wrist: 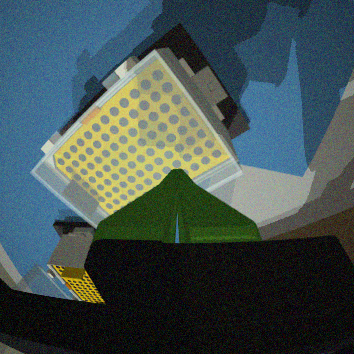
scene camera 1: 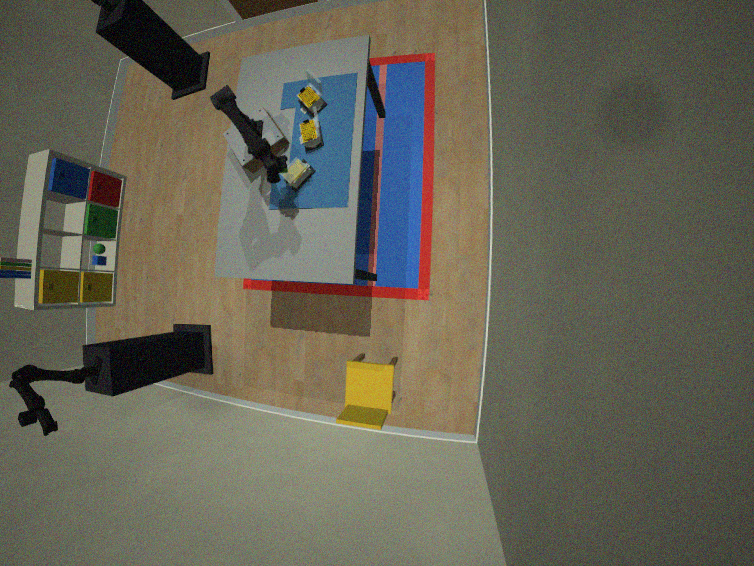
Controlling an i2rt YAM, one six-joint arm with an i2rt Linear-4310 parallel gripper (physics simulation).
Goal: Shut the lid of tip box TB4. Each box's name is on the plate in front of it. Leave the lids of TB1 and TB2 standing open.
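Places are measured from the arm's base along level axes (x back, y right, z up), in metres.
Pixels of known places: gripper, between the fingertips: (wrist: pixel 176 177) (scene camera 1: pixel 287 171).
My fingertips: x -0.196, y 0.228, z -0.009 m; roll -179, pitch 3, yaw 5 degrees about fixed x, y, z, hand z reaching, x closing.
For each thing: its top centre in the pictures, then the offset to it from my fingertips. Level surfaces: height alone.
- middle tip box, centre of its top: (wrist: pixel 87 298) (scene camera 1: pixel 307 129) dx -0.105, dy -0.220, dz -0.002 m
- third tip box, centre of its top: (scene camera 1: pixel 307 94) dx -0.100, dy -0.429, dz -0.002 m
- blue mat, height of its surface: dz -0.077 m
- grey table, height of its surface: dz -0.080 m
A tip box (scene camera 1: pixel 298 173) (wrist: pixel 135 135) with a pale yellow, dotted rack stands nearest the gripper. Its clear lid looks down over the rack. A middle tip box (scene camera 1: pixel 310 130) (wrist: pixel 82 286) shows brighter yellow, and its clear lid (wrist: pixel 39 278) stands open in the wrist view. A third tip box (scene camera 1: pixel 310 96) is farthest up in the scene view, also bright yellow, with a clear lid (scene camera 1: pixel 313 77) standing open. I cannot read the name plates. My gripper (scene camera 1: pixel 280 173) (wrist: pixel 176 177) is shut and empty, its green tips at the near edge of the closest box; contact is unclear.
The boxes stand on a blue mat (scene camera 1: pixel 336 170) (wrist: pixel 30 90) on a grey table (scene camera 1: pixel 316 243). A white-topped block (scene camera 1: pixel 238 145) lies beneath the arm. Black pedestals (scene camera 1: pixel 146 359) (scene camera 1: pixel 152 45), a cube shelf (scene camera 1: pixel 30 225) and a yellow chair (scene camera 1: pixel 369 385) stand away from the table.
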